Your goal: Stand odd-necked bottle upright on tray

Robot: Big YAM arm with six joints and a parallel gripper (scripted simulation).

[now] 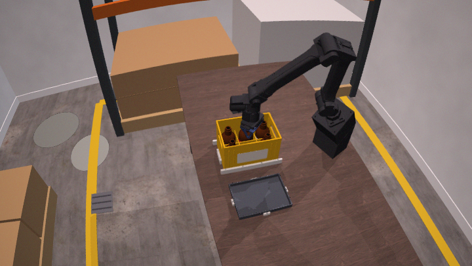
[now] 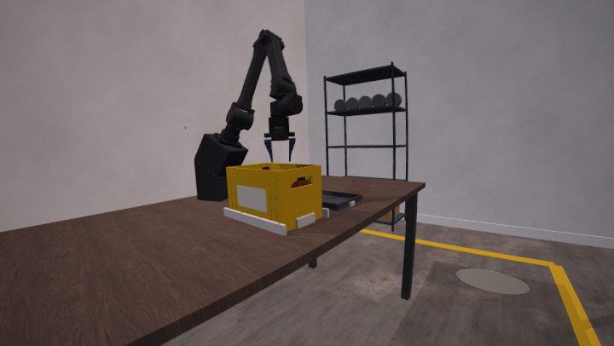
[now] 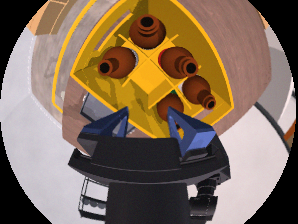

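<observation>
Now: hand 10 mm short of the yellow crate, 40 mm to the left of it and 110 mm above it. Round my hand: glass bottle 90 mm ahead, 20 mm to the left, 110 mm below; then dark tray 20 mm behind, 230 mm to the left, 180 mm below.
</observation>
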